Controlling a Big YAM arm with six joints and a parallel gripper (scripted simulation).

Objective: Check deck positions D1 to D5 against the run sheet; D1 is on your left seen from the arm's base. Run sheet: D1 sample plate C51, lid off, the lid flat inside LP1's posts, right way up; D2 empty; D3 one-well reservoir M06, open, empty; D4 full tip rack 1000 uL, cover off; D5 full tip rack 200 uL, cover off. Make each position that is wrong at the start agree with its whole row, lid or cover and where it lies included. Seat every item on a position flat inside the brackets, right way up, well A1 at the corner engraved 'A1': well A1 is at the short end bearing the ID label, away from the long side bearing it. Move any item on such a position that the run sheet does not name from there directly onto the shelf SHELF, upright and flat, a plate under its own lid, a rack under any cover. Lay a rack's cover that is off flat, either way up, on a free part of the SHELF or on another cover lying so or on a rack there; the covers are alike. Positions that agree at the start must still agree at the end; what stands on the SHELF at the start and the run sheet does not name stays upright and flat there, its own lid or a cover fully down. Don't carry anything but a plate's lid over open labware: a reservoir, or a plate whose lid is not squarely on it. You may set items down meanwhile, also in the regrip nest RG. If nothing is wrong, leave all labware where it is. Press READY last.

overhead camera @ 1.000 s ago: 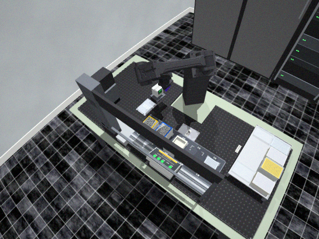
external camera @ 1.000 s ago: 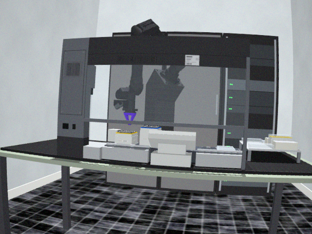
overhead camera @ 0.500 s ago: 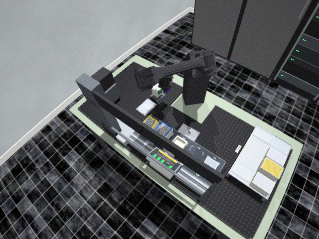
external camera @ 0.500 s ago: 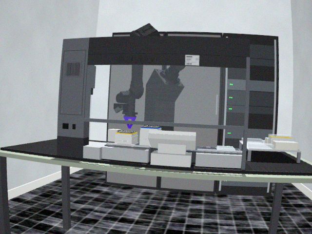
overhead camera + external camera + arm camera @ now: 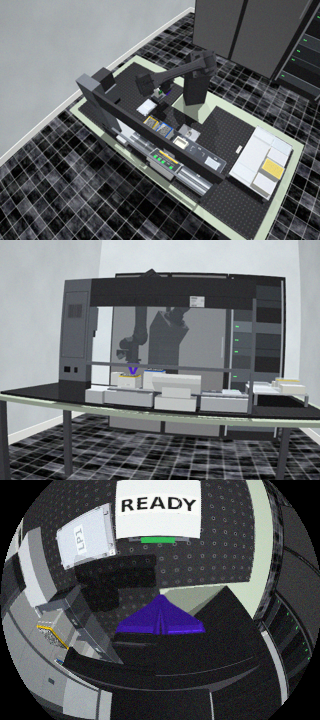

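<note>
My hand is 20 mm short of the ready button box, 70 mm to the left of it and 40 mm above it. Round my hand: blue-rimmed tip rack (230 mm ahead, 290 mm to the left, 20 mm above); clear plate lid (170 mm ahead, 50 mm to the right, 90 mm below); yellow-rimmed tip rack (270 mm ahead, 170 mm to the left).
</note>
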